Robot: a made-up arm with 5 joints.
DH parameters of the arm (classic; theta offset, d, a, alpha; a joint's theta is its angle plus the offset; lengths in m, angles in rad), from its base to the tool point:
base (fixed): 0 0 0.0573 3.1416
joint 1: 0 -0.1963 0.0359 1.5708
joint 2: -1.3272 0 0.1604 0
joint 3: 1.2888 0 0.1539 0
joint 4: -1.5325 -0.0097 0 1.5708
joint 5: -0.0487 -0.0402 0 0
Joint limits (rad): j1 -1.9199..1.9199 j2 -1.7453..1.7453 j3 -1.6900..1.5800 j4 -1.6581..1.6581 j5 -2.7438..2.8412
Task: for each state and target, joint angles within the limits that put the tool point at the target. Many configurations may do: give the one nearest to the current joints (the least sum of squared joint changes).
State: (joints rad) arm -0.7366 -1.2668 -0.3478 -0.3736 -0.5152
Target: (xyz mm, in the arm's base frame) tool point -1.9 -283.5 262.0
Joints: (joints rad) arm -1.3314 -1.7453 -0.8261 -1.1915 -0.5152
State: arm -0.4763 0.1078 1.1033 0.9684 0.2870
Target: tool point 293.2 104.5 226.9
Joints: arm -0.4546 0.2356 0.3018 0.7083 0.2870
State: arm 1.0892 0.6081 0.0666 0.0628 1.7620
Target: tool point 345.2 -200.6 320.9
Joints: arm 0.5809 0.6191 -0.6778 -0.0751 1.7620
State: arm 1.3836 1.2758 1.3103 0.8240 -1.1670
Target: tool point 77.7 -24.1 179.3
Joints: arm 0.5561 1.1290 1.5339 1.2318 -1.1670
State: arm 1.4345 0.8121 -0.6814 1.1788 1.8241
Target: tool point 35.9 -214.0 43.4
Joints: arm 1.6254 1.2447 0.0131 1.3158 1.8241
